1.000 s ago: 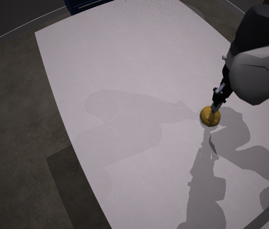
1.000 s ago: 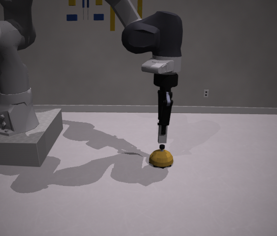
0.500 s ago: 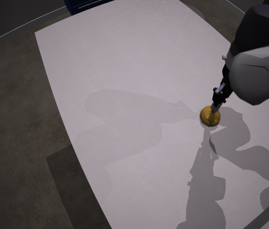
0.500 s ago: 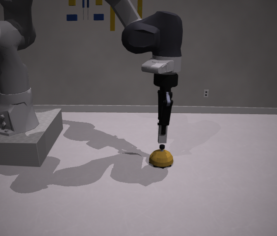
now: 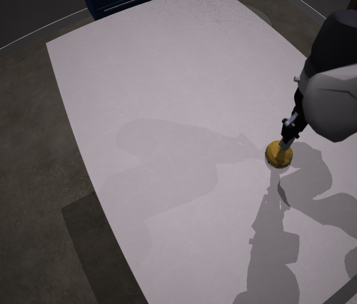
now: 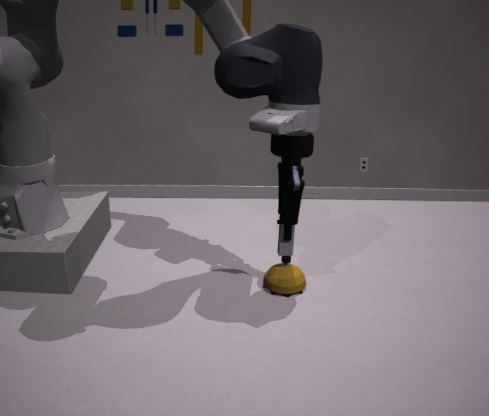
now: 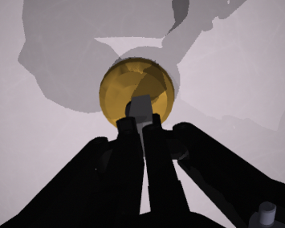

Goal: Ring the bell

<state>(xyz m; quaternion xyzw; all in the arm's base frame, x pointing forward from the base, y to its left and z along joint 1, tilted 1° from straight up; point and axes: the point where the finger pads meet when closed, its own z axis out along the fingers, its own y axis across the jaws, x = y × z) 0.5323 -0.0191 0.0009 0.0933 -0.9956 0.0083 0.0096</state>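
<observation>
Right now the black button is 10 mm to the right of my hand and 40 mm below it. From my hand the other things lie so: bell: 10 mm to the right, 60 mm below.
</observation>
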